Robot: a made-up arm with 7 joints. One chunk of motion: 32 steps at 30 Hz.
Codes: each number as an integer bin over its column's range. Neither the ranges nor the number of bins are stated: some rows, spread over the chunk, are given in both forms.
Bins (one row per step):
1: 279 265 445 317 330 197
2: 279 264 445 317 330 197
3: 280 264 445 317 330 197
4: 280 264 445 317 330 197
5: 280 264 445 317 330 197
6: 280 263 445 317 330 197
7: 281 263 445 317 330 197
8: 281 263 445 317 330 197
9: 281 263 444 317 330 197
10: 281 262 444 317 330 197
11: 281 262 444 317 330 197
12: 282 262 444 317 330 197
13: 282 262 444 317 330 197
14: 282 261 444 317 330 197
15: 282 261 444 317 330 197
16: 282 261 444 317 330 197
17: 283 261 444 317 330 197
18: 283 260 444 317 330 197
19: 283 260 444 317 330 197
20: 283 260 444 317 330 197
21: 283 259 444 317 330 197
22: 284 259 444 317 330 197
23: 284 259 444 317 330 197
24: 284 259 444 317 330 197
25: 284 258 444 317 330 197
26: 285 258 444 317 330 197
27: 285 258 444 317 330 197
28: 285 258 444 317 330 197
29: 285 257 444 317 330 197
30: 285 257 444 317 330 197
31: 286 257 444 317 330 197
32: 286 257 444 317 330 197
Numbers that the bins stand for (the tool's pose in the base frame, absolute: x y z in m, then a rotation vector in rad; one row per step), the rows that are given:
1: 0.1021 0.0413 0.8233 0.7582 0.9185 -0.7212
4: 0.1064 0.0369 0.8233 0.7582 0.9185 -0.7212
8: 0.1108 0.0326 0.8233 0.7582 0.9185 -0.7212
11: 0.1108 0.0282 0.8189 0.7582 0.9185 -0.7212
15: 0.1151 0.0239 0.8189 0.7582 0.9185 -0.7212
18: 0.1195 0.0195 0.8189 0.7582 0.9185 -0.7212
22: 0.1238 0.0152 0.8189 0.7582 0.9185 -0.7212
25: 0.1238 0.0109 0.8189 0.7582 0.9185 -0.7212
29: 0.1282 0.0065 0.8189 0.7582 0.9185 -0.7212
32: 0.1325 0.0065 0.8189 0.7582 0.9185 -0.7212
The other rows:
2: 0.1021 0.0369 0.8233 0.7582 0.9185 -0.7212
3: 0.1064 0.0369 0.8233 0.7582 0.9185 -0.7212
5: 0.1064 0.0369 0.8233 0.7582 0.9185 -0.7212
6: 0.1064 0.0326 0.8233 0.7582 0.9185 -0.7212
7: 0.1108 0.0326 0.8233 0.7582 0.9185 -0.7212
9: 0.1108 0.0326 0.8189 0.7582 0.9185 -0.7212
10: 0.1108 0.0282 0.8189 0.7582 0.9185 -0.7212
12: 0.1151 0.0282 0.8189 0.7582 0.9185 -0.7212
13: 0.1151 0.0282 0.8189 0.7582 0.9185 -0.7212
14: 0.1151 0.0239 0.8189 0.7582 0.9185 -0.7212
16: 0.1151 0.0239 0.8189 0.7582 0.9185 -0.7212
17: 0.1195 0.0239 0.8189 0.7582 0.9185 -0.7212
19: 0.1195 0.0195 0.8189 0.7582 0.9185 -0.7212
20: 0.1195 0.0195 0.8189 0.7582 0.9185 -0.7212
21: 0.1195 0.0152 0.8189 0.7582 0.9185 -0.7212
23: 0.1238 0.0152 0.8189 0.7582 0.9185 -0.7212
24: 0.1238 0.0152 0.8189 0.7582 0.9185 -0.7212
26: 0.1282 0.0109 0.8189 0.7582 0.9185 -0.7212
27: 0.1282 0.0109 0.8189 0.7582 0.9185 -0.7212
28: 0.1282 0.0109 0.8189 0.7582 0.9185 -0.7212
30: 0.1282 0.0065 0.8189 0.7582 0.9185 -0.7212
31: 0.1325 0.0065 0.8189 0.7582 0.9185 -0.7212

